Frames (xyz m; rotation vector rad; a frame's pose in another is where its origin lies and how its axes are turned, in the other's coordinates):
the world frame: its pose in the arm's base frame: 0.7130 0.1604 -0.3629 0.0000 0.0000 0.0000
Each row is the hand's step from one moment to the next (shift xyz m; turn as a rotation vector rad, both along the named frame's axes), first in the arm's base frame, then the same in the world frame.
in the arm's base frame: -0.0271 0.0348 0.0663 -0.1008 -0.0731 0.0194
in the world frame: -0.0271 0.0348 0.0663 -0.1008 -0.0731 0.0194
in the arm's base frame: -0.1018 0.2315 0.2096 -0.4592 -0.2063 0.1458
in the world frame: -0.1018 0.2315 0.2096 -0.4592 -0.2063 0.1458
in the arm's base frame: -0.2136 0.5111 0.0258 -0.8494 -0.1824 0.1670
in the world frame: -0.2136 0.5111 0.0258 -0.8494 -0.1824 0.1670
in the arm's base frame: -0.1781 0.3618 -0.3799 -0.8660 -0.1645 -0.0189
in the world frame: -0.1781 0.3618 -0.3799 -0.8660 -0.1645 -0.0189
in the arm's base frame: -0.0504 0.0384 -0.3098 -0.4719 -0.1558 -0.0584
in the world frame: -0.0504 0.0384 -0.3098 -0.4719 -0.1558 -0.0584
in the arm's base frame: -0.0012 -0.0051 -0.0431 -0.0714 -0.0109 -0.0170
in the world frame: -0.0012 -0.0051 -0.0431 -0.0714 -0.0109 -0.0170
